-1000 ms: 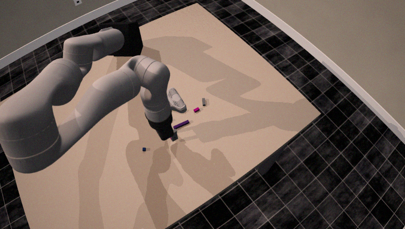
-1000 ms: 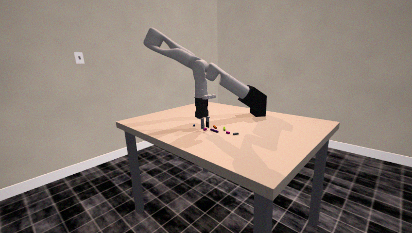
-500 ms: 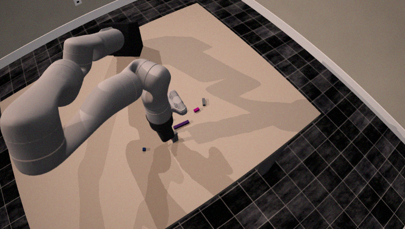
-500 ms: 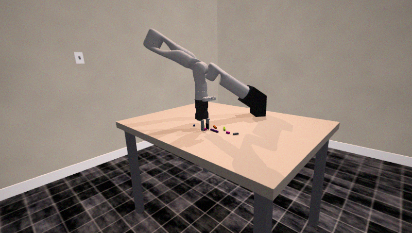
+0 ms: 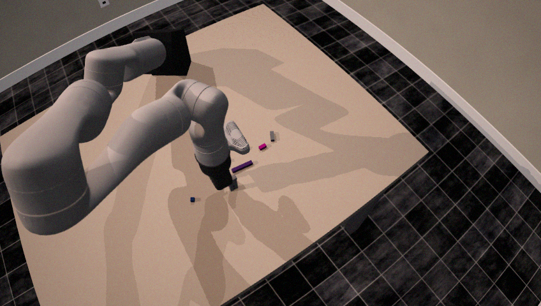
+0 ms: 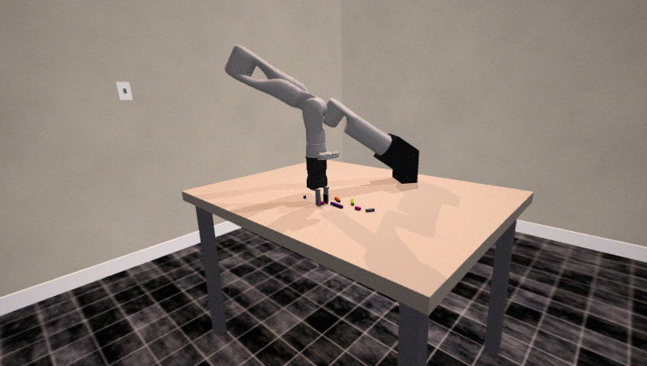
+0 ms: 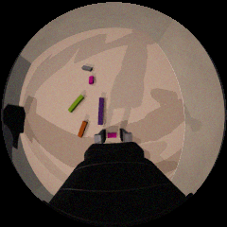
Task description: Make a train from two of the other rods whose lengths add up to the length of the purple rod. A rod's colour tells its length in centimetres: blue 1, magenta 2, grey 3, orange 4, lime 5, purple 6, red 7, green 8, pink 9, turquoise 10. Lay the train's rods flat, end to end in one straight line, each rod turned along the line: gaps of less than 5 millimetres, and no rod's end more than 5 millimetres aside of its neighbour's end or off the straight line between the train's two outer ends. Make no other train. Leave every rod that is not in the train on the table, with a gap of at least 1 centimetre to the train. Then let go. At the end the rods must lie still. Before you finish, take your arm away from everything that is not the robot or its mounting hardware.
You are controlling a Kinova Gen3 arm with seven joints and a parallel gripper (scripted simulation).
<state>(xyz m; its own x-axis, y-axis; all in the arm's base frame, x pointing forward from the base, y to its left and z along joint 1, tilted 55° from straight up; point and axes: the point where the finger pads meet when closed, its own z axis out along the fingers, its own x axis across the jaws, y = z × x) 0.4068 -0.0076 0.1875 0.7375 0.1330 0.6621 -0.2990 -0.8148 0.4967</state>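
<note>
The purple rod is 6 cm to the left of my hand and 1 cm below it. The rest, counted from my hand: lime rod (5 cm behind, 10 cm to the left, 1 cm below); then orange rod (6 cm behind, 4 cm to the left, 1 cm below); then small blue rod (5 cm behind, 10 cm to the right, 1 cm below).
</note>
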